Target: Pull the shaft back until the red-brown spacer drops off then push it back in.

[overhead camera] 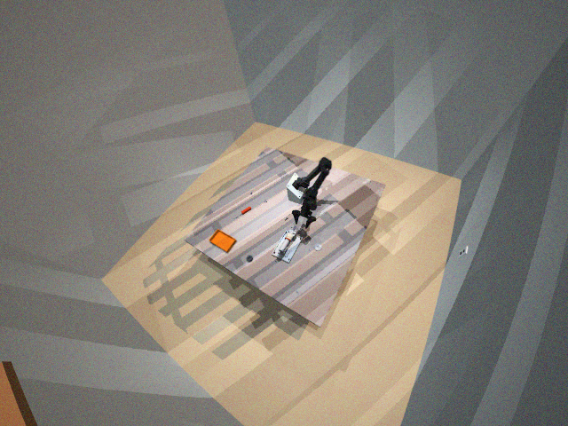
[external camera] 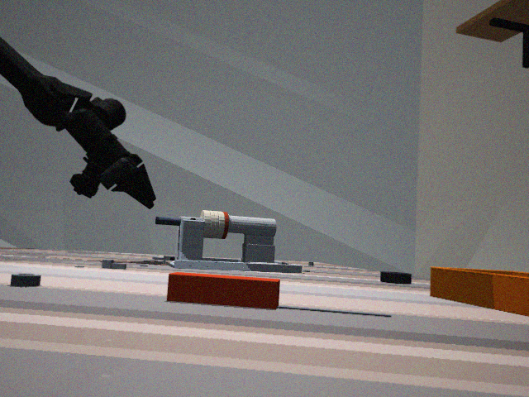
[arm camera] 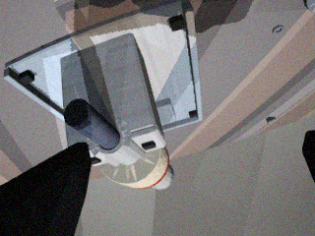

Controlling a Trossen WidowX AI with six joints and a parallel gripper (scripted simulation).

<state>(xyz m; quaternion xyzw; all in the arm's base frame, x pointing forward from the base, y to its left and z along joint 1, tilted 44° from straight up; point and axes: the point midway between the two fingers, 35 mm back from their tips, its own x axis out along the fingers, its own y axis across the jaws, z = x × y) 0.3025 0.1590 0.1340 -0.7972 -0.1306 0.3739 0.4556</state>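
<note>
The red-brown spacer is 130 mm ahead of my gripper tip, 50 mm to the right of it and 30 mm below it. Round my gripper tip: black ring (370 mm ahead, 260 mm to the right, 100 mm below); then orange tray (350 mm ahead, 550 mm to the right, 100 mm below).
</note>
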